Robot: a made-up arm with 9 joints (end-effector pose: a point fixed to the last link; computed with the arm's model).
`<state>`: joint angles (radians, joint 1 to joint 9).
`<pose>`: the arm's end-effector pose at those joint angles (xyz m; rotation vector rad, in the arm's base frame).
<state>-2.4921 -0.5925 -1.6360 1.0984 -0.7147 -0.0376 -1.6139 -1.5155 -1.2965</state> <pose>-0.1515 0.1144 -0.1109 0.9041 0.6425 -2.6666</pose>
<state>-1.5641 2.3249 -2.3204 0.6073 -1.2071 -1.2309 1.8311 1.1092 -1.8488</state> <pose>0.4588 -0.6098 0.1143 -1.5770 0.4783 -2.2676</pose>
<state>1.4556 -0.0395 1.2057 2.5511 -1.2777 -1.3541 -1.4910 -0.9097 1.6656</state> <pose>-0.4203 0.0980 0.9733 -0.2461 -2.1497 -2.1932</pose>
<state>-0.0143 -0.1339 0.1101 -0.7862 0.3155 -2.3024 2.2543 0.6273 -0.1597</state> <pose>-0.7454 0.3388 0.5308 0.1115 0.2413 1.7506</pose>
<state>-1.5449 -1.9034 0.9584 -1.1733 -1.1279 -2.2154 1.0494 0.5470 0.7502</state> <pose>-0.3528 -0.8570 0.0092 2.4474 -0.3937 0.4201</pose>
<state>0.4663 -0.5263 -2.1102 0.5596 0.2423 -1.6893 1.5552 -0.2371 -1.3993</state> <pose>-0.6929 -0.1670 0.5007 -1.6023 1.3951 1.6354</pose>
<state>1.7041 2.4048 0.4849 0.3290 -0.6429 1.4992 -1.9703 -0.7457 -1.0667</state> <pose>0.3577 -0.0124 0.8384 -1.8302 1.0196 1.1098</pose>
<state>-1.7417 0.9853 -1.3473 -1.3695 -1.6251 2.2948 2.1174 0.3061 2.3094</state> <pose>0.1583 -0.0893 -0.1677 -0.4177 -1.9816 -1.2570</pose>
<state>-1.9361 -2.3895 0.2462 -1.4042 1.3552 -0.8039 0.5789 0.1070 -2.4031</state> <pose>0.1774 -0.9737 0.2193 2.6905 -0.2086 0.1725</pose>
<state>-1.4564 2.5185 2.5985 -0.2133 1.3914 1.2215 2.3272 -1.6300 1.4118</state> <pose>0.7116 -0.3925 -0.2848 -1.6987 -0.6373 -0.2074</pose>
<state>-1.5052 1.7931 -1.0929 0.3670 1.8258 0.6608 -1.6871 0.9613 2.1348</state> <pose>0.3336 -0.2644 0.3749 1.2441 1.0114 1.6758</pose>
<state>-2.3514 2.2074 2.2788 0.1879 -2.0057 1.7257 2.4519 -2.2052 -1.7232</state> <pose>0.6556 -0.1656 0.5114 1.5005 0.8570 0.1828</pose>
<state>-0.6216 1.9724 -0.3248 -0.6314 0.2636 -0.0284 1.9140 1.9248 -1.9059</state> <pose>0.2305 0.5055 -0.1850 -1.8296 1.9495 1.1371</pose>
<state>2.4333 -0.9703 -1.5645 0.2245 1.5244 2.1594 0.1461 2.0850 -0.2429</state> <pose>-0.6870 0.0576 0.3011 -0.5831 1.3474 0.9210</pose>
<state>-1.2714 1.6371 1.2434 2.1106 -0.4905 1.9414 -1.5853 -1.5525 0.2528</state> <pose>-0.0527 0.5454 -0.4632 2.0587 -0.7398 1.6656</pose>
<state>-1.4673 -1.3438 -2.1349 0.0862 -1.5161 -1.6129 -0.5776 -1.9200 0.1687</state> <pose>-0.3787 0.0595 -0.1155 -0.5230 -1.8788 2.4465</pose>
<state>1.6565 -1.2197 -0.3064 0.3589 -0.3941 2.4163 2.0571 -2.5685 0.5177</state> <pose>-0.6451 -0.2830 1.0285 1.7737 0.4287 0.9122</pose>
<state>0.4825 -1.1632 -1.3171 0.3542 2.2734 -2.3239 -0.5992 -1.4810 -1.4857</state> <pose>-0.4264 0.0417 0.3816 2.7566 0.2695 1.1684</pose>
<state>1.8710 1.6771 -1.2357 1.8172 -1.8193 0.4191 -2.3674 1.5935 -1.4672</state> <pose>0.3364 0.2001 -0.1870 -1.2194 1.3012 -1.6134</pose>
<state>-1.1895 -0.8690 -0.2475 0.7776 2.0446 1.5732 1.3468 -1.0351 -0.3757</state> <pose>-0.0248 0.2406 0.0986 0.3940 0.1242 -2.1107</pose>
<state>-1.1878 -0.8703 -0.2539 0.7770 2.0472 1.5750 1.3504 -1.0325 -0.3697</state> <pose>-0.0271 0.2371 0.1019 0.4147 0.1320 -2.1142</pose>
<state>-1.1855 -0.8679 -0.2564 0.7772 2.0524 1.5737 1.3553 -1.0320 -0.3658</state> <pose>-0.0288 0.2350 0.1059 0.4327 0.1324 -2.1190</pose>
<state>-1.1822 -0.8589 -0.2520 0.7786 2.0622 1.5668 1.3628 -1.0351 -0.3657</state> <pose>-0.0296 0.2353 0.1114 0.4457 0.1193 -2.1266</pose>
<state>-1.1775 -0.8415 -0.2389 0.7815 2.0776 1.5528 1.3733 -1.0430 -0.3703</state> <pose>-0.0292 0.2390 0.1187 0.4514 0.0891 -2.1369</pose>
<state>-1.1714 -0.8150 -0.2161 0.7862 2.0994 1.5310 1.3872 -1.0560 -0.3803</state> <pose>-0.0271 0.2468 0.1278 0.4477 0.0396 -2.1498</pose>
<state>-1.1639 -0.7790 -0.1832 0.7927 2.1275 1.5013 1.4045 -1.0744 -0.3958</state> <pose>-0.0230 0.2594 0.1383 0.4316 -0.0295 -2.1640</pose>
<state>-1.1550 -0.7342 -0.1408 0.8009 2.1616 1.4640 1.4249 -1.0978 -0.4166</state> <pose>-0.0163 0.2774 0.1496 0.4008 -0.1167 -2.1769</pose>
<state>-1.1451 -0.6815 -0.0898 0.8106 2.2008 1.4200 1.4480 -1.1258 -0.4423</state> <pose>-0.0064 0.3010 0.1606 0.3530 -0.2192 -2.1853</pose>
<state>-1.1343 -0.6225 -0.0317 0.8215 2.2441 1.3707 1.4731 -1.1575 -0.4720</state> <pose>0.0071 0.3300 0.1700 0.2879 -0.3318 -2.1857</pose>
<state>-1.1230 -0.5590 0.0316 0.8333 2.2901 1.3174 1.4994 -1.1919 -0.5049</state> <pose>0.0244 0.3637 0.1765 0.2064 -0.4488 -2.1747</pose>
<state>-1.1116 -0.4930 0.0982 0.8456 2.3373 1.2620 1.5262 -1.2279 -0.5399</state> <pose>0.0453 0.4008 0.1786 0.1118 -0.5641 -2.1501</pose>
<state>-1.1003 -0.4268 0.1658 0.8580 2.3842 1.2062 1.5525 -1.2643 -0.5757</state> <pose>0.0687 0.4397 0.1760 0.0094 -0.6715 -2.1112</pose>
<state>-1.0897 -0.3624 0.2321 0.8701 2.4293 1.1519 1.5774 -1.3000 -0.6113</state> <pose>0.0933 0.4785 0.1684 -0.0949 -0.7668 -2.0594</pose>
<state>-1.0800 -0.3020 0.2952 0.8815 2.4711 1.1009 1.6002 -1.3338 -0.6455</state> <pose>0.1171 0.5154 0.1567 -0.1949 -0.8468 -1.9983</pose>
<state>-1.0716 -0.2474 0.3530 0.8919 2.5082 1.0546 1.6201 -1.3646 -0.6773</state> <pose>0.1389 0.5489 0.1419 -0.2857 -0.9106 -1.9324</pose>
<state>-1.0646 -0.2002 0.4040 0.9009 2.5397 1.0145 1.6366 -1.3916 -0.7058</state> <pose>0.1574 0.5779 0.1259 -0.3636 -0.9587 -1.8673</pose>
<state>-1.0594 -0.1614 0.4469 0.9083 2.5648 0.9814 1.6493 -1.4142 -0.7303</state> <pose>0.1720 0.6017 0.1100 -0.4274 -0.9931 -1.8075</pose>
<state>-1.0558 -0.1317 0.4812 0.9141 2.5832 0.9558 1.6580 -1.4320 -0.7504</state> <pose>0.1827 0.6201 0.0957 -0.4772 -1.0156 -1.7568</pose>
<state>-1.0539 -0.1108 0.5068 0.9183 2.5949 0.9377 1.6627 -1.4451 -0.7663</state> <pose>0.1900 0.6331 0.0833 -0.5150 -1.0288 -1.7173</pose>
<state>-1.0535 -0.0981 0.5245 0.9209 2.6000 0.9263 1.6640 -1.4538 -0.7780</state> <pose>0.1944 0.6413 0.0731 -0.5421 -1.0340 -1.6888</pose>
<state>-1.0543 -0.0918 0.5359 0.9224 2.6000 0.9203 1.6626 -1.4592 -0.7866</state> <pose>0.1968 0.6457 0.0648 -0.5619 -1.0340 -1.6695</pose>
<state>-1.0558 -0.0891 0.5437 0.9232 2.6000 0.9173 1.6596 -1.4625 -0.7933</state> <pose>0.1976 0.6484 0.0584 -0.5769 -1.0342 -1.6559</pose>
